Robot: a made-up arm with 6 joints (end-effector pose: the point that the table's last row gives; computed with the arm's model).
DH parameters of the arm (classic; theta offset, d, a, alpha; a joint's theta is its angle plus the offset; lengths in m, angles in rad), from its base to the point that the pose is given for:
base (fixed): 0 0.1 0 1.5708
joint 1: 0 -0.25 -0.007 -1.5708
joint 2: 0 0.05 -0.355 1.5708
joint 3: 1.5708 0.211 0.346 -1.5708
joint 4: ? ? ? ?
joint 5: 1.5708 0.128 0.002 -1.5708
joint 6: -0.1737 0 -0.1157 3.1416
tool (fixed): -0.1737 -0.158 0 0
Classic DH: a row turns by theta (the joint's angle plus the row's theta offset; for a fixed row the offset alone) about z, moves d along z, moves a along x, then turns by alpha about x.
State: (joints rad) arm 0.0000 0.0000 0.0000 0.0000 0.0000 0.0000
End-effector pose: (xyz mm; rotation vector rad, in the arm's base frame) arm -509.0 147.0 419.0 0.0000 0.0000 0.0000
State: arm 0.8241 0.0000 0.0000 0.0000 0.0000 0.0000
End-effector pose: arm -579.8 147.0 -56.9 0.0000 -0.8241 0.0000
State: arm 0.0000 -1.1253 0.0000 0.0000 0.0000 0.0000
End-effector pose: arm -316.2 658.6 419.0 0.0000 0.0000 -1.1253
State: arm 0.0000 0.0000 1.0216 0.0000 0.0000 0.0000
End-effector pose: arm -668.2 147.0 165.1 0.0000 -1.0216 0.0000
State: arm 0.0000 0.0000 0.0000 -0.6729 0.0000 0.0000
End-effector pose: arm -509.0 171.5 503.1 0.6729 0.0000 0.0000
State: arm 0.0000 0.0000 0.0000 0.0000 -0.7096 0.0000
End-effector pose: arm -379.0 147.0 384.2 0.0000 -0.7096 0.0000
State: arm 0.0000 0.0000 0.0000 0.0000 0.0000 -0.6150
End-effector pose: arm -476.5 84.9 419.0 0.0000 0.0000 0.6150
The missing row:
joint 4: 0 0.035 0.081 -1.5708
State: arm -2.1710 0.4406 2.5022 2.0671 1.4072 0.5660
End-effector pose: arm -40.6 0.8 340.9 -1.4599 0.8311 -2.0335
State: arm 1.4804 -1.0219 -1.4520 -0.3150 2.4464 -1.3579
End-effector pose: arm -259.6 -31.1 -19.7 -1.9115 -1.1861 -1.7962
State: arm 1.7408 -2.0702 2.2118 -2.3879 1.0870 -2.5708
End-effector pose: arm 304.0 926.5 275.7 -2.2661 0.1843 1.5652
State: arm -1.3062 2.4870 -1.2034 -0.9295 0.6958 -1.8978
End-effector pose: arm 280.3 301.9 26.4 -1.0355 -1.1823 -0.5956
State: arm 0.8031 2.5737 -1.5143 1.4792 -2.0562 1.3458
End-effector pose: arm 203.0 190.7 212.9 -0.6808 0.3024 2.4910
